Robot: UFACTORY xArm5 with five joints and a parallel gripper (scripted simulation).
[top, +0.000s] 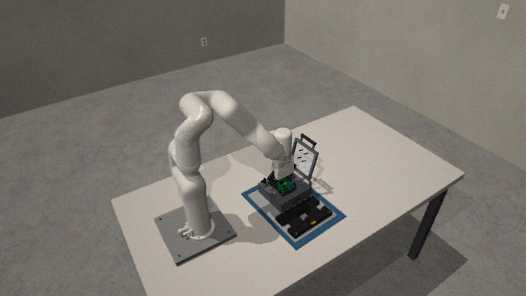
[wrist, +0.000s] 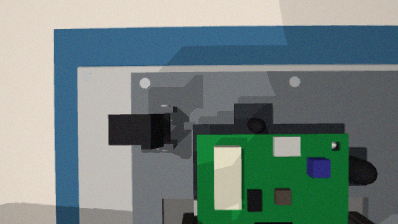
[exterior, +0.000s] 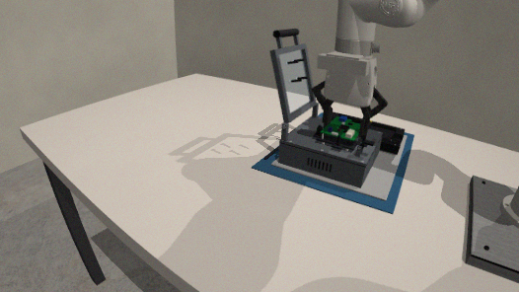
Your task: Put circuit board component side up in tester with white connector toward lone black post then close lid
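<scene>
Right now the green circuit board is right at my hand. The rest, counted from my hand: dark nest 2 cm below, 1 cm to the left, 1 cm ahead; tester lid 13 cm ahead, 9 cm above, 1 cm to the left.
</scene>
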